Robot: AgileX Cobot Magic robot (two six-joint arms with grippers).
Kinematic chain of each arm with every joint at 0, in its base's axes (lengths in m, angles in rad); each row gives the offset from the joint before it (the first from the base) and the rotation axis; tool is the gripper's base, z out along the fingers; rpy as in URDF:
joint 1: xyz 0 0 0.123 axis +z
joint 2: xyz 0 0 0 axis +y
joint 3: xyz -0.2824 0 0.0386 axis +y
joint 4: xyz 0.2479 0 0.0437 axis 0.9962 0 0.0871
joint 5: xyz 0 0 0 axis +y
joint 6: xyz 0.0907 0 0.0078 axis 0.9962 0 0.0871
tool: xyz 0 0 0 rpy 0 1.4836 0
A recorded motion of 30 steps. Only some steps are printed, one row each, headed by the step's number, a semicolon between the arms.
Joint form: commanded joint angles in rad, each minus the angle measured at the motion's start. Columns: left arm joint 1, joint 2, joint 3, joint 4, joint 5, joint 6; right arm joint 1, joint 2, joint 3, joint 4, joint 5, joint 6.
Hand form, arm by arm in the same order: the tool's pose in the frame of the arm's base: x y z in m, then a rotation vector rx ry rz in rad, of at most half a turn. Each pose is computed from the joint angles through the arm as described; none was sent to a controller.
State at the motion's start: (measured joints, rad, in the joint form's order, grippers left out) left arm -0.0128 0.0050 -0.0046 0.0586 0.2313 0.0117; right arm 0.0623 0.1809 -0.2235 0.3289 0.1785 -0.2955
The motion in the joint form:
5: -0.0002 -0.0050 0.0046 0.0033 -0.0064 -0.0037; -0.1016 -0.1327 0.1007 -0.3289 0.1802 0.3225
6: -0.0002 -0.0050 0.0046 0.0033 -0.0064 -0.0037; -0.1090 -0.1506 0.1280 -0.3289 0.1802 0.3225
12: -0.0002 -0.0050 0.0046 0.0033 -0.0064 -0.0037; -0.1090 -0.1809 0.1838 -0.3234 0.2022 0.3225
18: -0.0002 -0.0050 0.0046 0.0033 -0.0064 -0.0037; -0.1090 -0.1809 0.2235 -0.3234 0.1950 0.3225
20: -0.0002 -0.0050 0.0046 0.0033 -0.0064 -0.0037; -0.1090 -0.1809 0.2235 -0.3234 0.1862 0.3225
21: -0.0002 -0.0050 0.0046 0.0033 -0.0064 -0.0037; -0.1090 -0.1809 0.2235 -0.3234 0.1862 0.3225
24: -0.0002 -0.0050 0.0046 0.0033 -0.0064 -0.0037; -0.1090 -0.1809 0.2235 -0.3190 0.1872 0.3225
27: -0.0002 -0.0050 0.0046 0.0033 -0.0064 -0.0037; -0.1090 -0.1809 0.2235 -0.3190 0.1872 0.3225
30: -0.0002 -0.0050 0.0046 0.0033 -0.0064 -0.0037; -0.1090 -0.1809 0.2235 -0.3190 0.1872 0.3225
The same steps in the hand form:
5: 0.0557 0.0005 0.1927 0.0592 1.7073 0.0530; 0.0530 -0.0021 0.2193 0.0586 1.7667 -0.0089
6: 0.0557 0.0005 0.1927 0.0592 1.7073 0.0530; 0.0524 -0.0025 0.2111 0.0655 1.7759 -0.0142
12: 0.0557 0.0005 0.1927 0.0592 1.7073 0.0530; 0.0516 -0.0022 0.1921 0.0704 1.8232 -0.0084
18: 0.0557 0.0005 0.1927 0.0592 1.7073 0.0530; 0.0527 -0.0023 0.1795 0.0718 1.8557 -0.0083
20: 0.0557 0.0005 0.1927 0.0592 1.7073 0.0530; 0.0530 -0.0023 0.1802 0.0715 1.8469 -0.0083
21: 0.0557 0.0005 0.1927 0.0592 1.7073 0.0530; 0.0530 -0.0023 0.1802 0.0715 1.8469 -0.0083
24: 0.0557 0.0005 0.1927 0.0592 1.7073 0.0530; 0.0529 -0.0022 0.1802 0.0742 1.8478 -0.0040
27: 0.0557 0.0005 0.1927 0.0592 1.7073 0.0530; 0.0529 -0.0022 0.1802 0.0742 1.8478 -0.0040
30: 0.0557 0.0005 0.1927 0.0592 1.7073 0.0530; 0.0529 -0.0022 0.1802 0.0742 1.8478 -0.0040

